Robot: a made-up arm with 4 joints.
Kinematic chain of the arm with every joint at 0, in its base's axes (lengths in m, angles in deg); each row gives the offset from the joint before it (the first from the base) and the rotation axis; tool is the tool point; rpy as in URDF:
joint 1: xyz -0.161 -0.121 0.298 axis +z
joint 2: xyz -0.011 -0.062 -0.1 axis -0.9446 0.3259 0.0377
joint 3: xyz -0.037 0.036 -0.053 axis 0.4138 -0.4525 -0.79
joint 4: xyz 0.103 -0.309 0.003 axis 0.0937 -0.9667 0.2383
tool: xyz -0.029 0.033 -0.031 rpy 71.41 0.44 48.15
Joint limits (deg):
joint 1: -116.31..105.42
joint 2: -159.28..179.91
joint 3: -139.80..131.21
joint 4: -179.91..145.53
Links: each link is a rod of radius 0.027 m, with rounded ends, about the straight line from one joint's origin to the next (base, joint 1, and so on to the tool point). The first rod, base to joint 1, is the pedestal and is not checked.
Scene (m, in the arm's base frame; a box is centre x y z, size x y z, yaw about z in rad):
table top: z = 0
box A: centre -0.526 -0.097 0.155 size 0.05 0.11 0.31 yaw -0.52
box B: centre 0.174 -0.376 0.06 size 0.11 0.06 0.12 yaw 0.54
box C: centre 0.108 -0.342 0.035 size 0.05 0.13 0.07 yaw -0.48
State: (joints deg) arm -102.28 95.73 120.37 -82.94
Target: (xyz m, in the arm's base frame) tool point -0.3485 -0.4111 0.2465
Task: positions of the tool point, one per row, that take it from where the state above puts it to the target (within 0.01 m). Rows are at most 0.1 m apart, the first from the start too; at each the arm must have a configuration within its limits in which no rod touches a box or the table.
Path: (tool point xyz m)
1: -0.4334 0.1218 0.3185
2: -0.4574 0.0413 0.3622
3: -0.4549 -0.0438 0.4013
4: -0.4250 -0.1245 0.4338
5: -0.3702 -0.1917 0.4580
6: -0.2967 -0.2378 0.4723
7: -0.3269 -0.2724 0.4457
8: -0.3478 -0.3062 0.4127
9: -0.3596 -0.3380 0.3750
10: -0.3631 -0.3666 0.3342
11: -0.3590 -0.3912 0.2911
12: -0.3485 -0.4111 0.2465

